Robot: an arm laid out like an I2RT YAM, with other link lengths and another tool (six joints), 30 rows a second.
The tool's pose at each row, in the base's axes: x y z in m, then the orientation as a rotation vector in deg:
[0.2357, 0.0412, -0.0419, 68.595, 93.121, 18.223]
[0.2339, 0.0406, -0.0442, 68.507, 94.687, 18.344]
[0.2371, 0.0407, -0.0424, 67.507, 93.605, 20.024]
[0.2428, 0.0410, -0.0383, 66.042, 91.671, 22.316]
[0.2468, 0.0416, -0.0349, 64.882, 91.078, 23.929]
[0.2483, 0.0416, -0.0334, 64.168, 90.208, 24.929]
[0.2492, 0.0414, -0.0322, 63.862, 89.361, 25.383]
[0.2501, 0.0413, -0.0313, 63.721, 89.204, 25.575]
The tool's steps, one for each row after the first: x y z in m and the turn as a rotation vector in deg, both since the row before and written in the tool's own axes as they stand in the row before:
[0.0008, -0.0029, -0.0003, 0.470, 1.287, -0.541]
[-0.0009, 0.0030, 0.0019, -1.899, -0.190, 0.491]
[-0.0019, 0.0060, 0.0031, -2.829, -0.604, 0.775]
[-0.0012, 0.0047, 0.0021, -1.773, 0.196, 0.228]
[-0.0008, 0.0018, 0.0008, -1.293, -0.271, 0.304]
[-0.0008, 0.0012, 0.0005, -0.755, -0.481, 0.290]
[-0.0005, 0.0010, 0.0006, -0.247, -0.042, 0.055]

